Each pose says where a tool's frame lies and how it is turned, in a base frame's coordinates. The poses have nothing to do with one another.
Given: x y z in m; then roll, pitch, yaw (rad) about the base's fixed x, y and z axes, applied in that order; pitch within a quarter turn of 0, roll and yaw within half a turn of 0.
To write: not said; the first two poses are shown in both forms.
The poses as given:
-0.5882 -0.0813 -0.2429 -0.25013 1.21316 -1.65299
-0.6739 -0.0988 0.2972 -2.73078 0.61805 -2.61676
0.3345 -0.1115 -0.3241 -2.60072 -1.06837 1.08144
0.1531 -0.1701 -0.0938 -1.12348 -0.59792 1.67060
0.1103 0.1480 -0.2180 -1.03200 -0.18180 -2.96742
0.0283 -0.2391 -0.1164 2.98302 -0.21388 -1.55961
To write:
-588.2 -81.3 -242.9; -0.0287 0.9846 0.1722; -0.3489 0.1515 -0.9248; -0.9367 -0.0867 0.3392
-673.9 -98.8 297.2; -0.7053 -0.2591 0.6598; -0.4084 0.9094 -0.0794; -0.5794 -0.3255 -0.7472
334.5 -111.5 -324.1; 0.2264 0.9688 -0.1013; 0.4250 -0.0047 0.9052; 0.8764 -0.2479 -0.4128
153.1 -170.1 -93.8; -0.0824 -0.4810 -0.8729; 0.8224 0.4619 -0.3321; 0.5629 -0.7452 0.3575
110.3 148.0 -218.0; -0.9686 -0.0639 0.2401; -0.1704 -0.5322 -0.8293; 0.1808 -0.8442 0.5046
28.3 -239.1 -116.4; 0.0109 -0.9878 -0.1556; -0.9772 0.0225 -0.2113; 0.2123 0.1543 -0.9650

